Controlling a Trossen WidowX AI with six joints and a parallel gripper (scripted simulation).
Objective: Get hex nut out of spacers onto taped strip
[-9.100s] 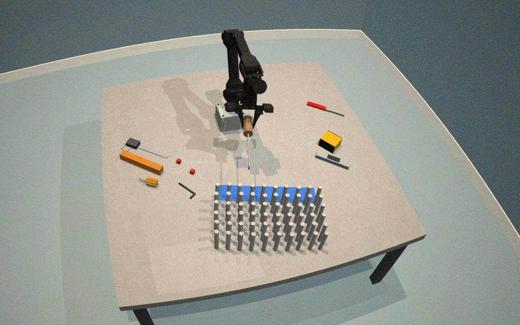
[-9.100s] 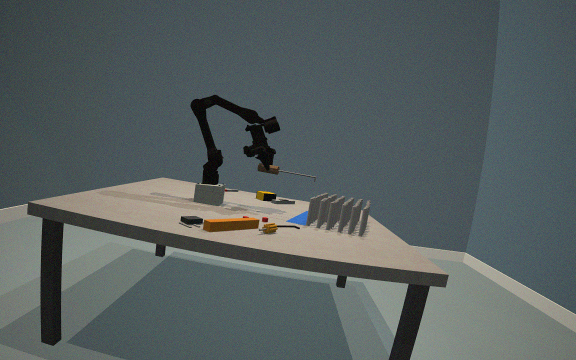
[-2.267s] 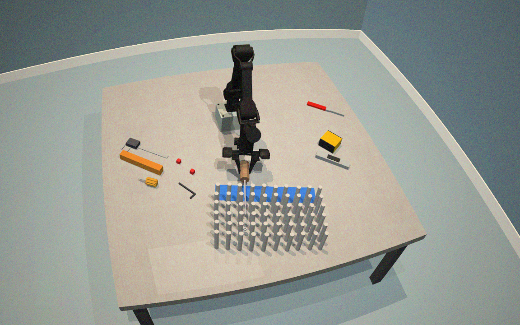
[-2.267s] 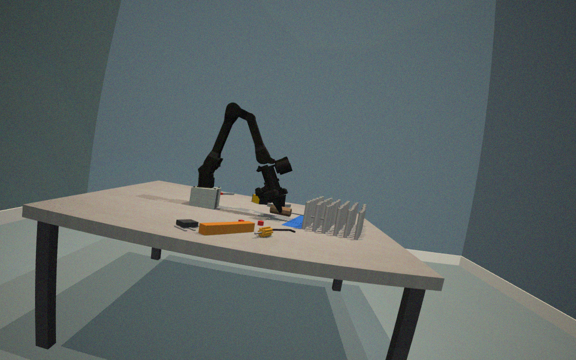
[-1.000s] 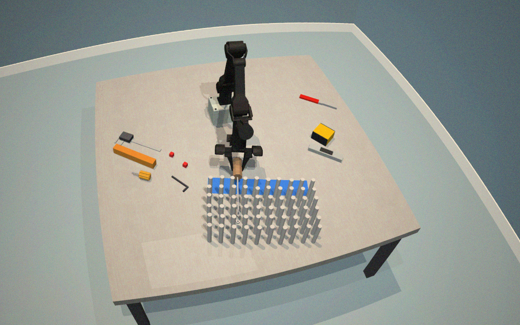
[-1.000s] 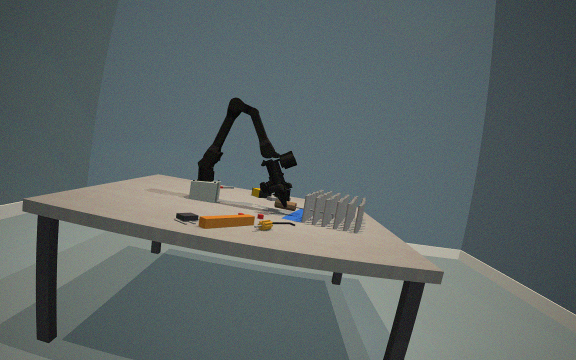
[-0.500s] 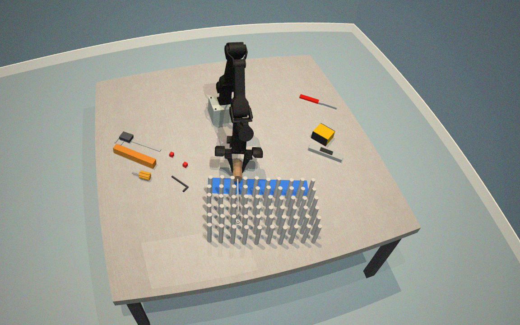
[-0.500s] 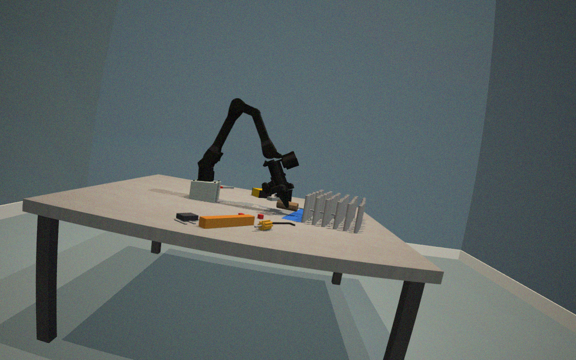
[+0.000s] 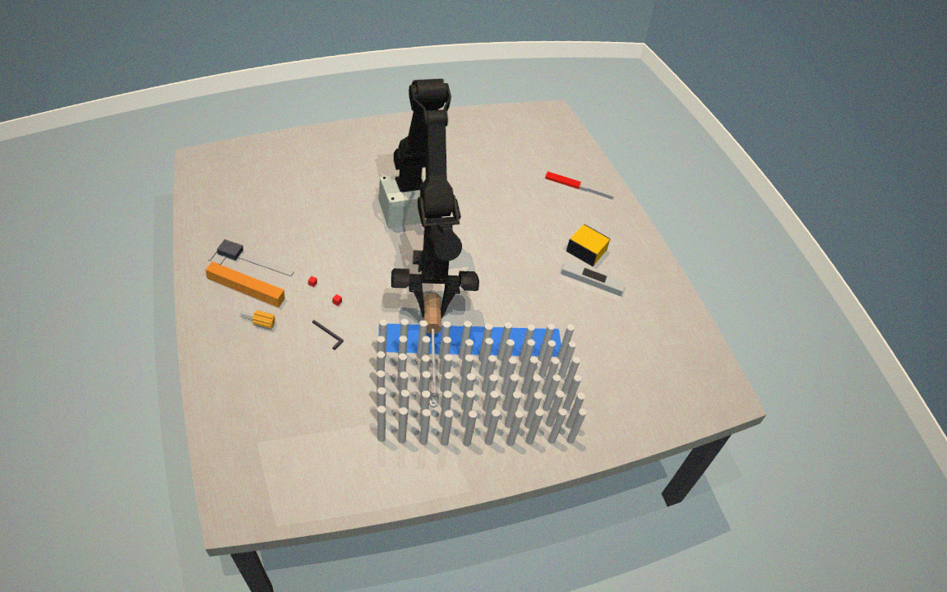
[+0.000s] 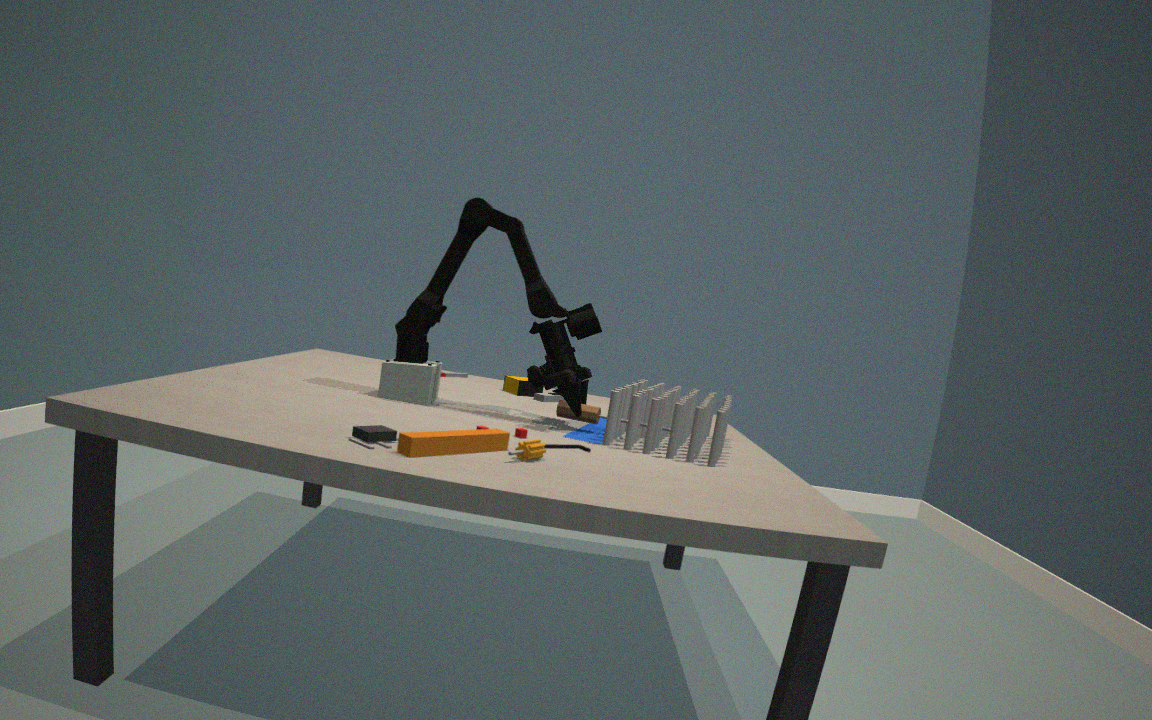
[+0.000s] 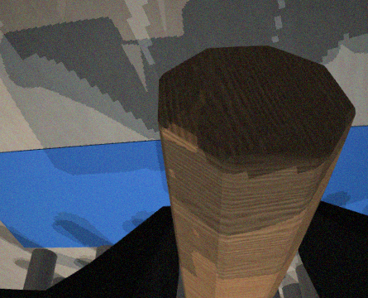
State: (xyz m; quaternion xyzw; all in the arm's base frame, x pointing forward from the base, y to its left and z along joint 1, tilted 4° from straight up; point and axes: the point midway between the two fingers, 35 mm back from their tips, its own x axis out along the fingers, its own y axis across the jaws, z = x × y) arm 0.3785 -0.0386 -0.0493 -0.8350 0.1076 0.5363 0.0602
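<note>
The blue taped strip is 80 mm to the left of my gripper tip, 60 mm ahead of it and 30 mm below it. The rest, counted from my gripper tip: orange-handled tool: 380 mm to the right, 90 mm behind, 20 mm below; then hex nut: 200 mm ahead, 50 mm to the right, 30 mm below; then black hex key: 220 mm to the right, 30 mm below, 10 mm behind.
</note>
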